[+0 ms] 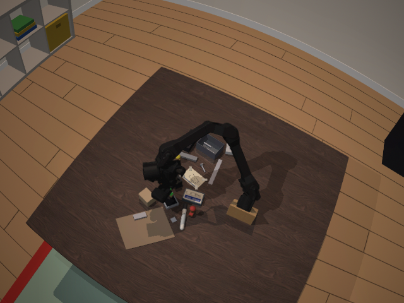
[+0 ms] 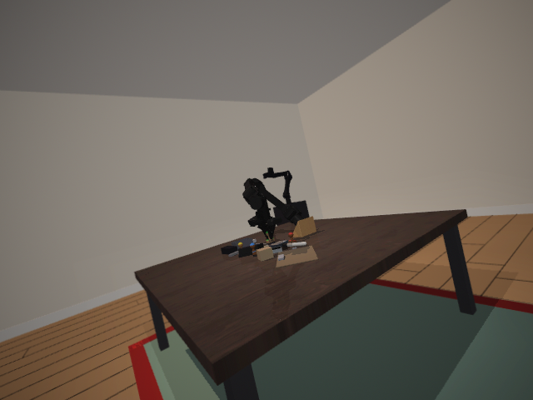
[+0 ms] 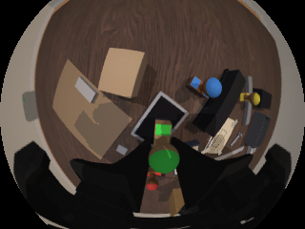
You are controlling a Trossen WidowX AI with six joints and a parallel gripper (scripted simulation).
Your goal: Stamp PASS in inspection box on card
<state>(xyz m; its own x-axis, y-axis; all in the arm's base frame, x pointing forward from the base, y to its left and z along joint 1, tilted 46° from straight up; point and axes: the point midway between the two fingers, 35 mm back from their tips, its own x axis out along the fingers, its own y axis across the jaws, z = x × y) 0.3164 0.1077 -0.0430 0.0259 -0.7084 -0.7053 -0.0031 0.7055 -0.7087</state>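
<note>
My gripper tip is 160 mm to the left of the cream card, 70 mm above it and 40 mm past it. The rest, counted from my gripper tip: green-knobbed stamp right at my gripper tip; dark ink pad 60 mm below; blue stamp 70 mm to the right, 70 mm ahead, 50 mm below.
</note>
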